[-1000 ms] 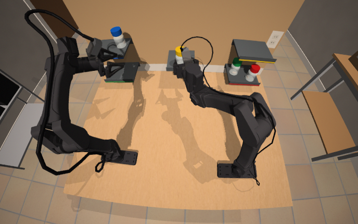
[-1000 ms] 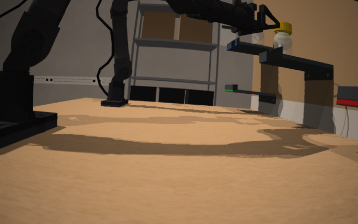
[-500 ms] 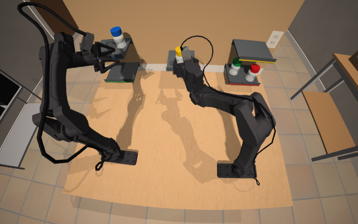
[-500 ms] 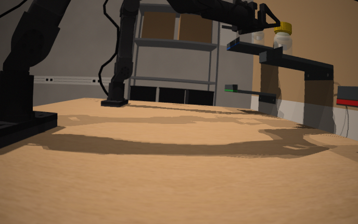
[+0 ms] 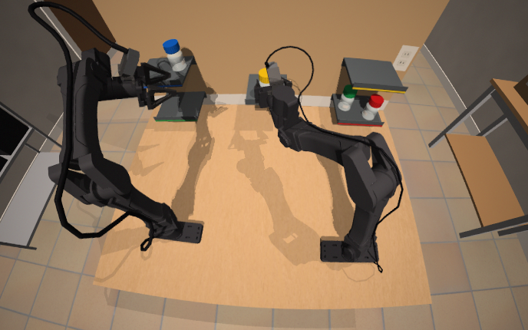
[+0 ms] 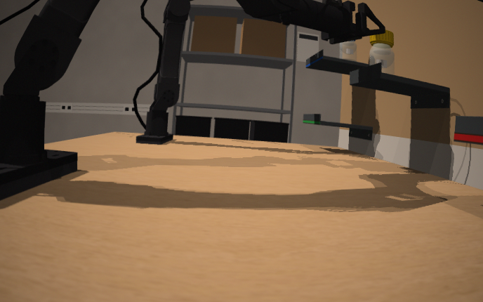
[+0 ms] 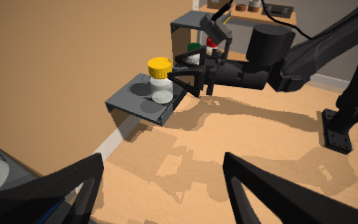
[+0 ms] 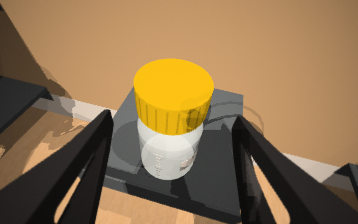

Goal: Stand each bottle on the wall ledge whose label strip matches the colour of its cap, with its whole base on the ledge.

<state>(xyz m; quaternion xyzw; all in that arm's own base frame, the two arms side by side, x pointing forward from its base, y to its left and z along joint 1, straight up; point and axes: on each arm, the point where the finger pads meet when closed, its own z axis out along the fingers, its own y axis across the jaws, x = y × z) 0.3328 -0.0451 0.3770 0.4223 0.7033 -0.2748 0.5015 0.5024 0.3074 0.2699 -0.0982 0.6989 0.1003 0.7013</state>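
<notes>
The yellow-capped bottle lies 30 mm ahead of my right hand, 10 mm to the left of it and 50 mm below it. The rest, counted from my right hand: blue-capped bottle 60 mm ahead, 350 mm to the left, 50 mm above; green-capped bottle 100 mm ahead, 320 mm to the right, 150 mm below; red-capped bottle 70 mm ahead, 430 mm to the right, 150 mm below.
</notes>
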